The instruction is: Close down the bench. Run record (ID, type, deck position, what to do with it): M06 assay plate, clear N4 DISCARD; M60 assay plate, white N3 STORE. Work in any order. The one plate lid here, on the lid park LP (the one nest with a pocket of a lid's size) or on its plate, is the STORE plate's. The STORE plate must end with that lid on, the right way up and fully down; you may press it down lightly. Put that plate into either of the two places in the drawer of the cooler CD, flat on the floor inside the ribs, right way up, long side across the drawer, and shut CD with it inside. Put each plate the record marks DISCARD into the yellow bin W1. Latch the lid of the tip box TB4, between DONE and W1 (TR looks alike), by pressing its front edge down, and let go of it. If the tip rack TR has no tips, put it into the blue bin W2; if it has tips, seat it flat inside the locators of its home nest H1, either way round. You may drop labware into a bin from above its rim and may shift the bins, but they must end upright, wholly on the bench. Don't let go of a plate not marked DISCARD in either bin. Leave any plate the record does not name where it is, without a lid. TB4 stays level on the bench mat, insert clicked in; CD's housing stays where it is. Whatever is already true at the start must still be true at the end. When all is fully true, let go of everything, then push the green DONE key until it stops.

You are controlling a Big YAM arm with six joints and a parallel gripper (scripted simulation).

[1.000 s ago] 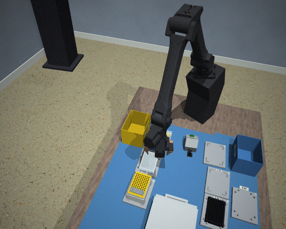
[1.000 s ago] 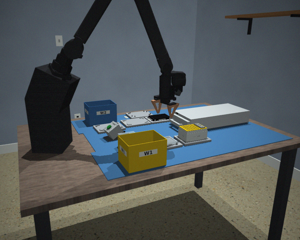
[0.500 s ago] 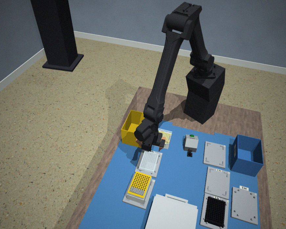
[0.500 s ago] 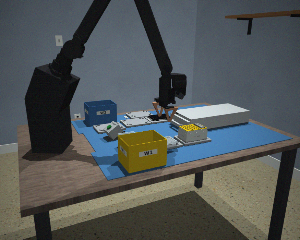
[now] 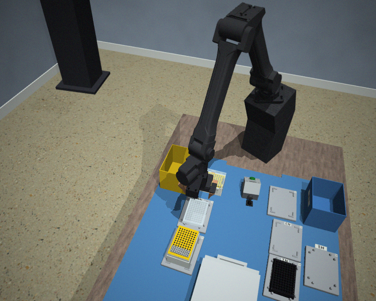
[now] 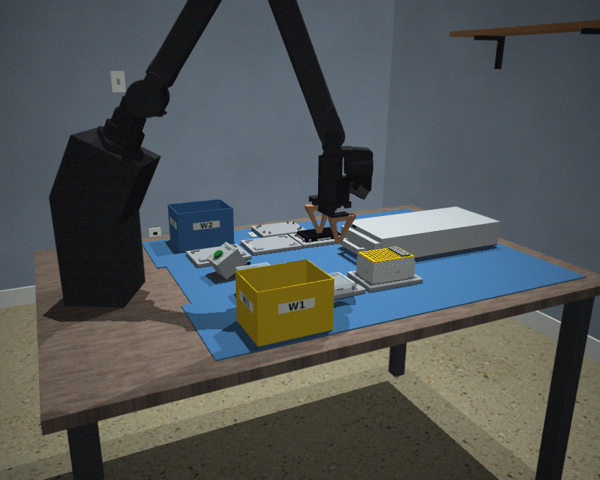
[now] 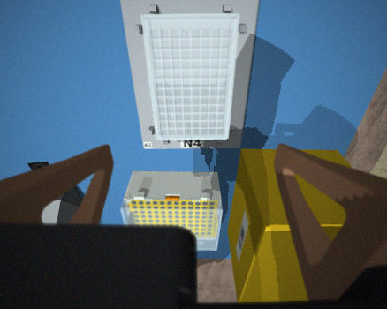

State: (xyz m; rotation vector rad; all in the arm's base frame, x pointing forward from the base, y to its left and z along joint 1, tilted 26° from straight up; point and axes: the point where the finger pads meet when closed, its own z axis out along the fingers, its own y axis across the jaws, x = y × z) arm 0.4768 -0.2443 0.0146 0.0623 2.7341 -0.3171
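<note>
Now: hand 130 mm above the clear assay plate M06. Also, from my hand: nest N2: 170 mm ahead, 140 mm below, 20 mm to the right; tip rack TR: 170 mm ahead, 90 mm below, 20 mm to the right; nest N4: 140 mm below.
</note>
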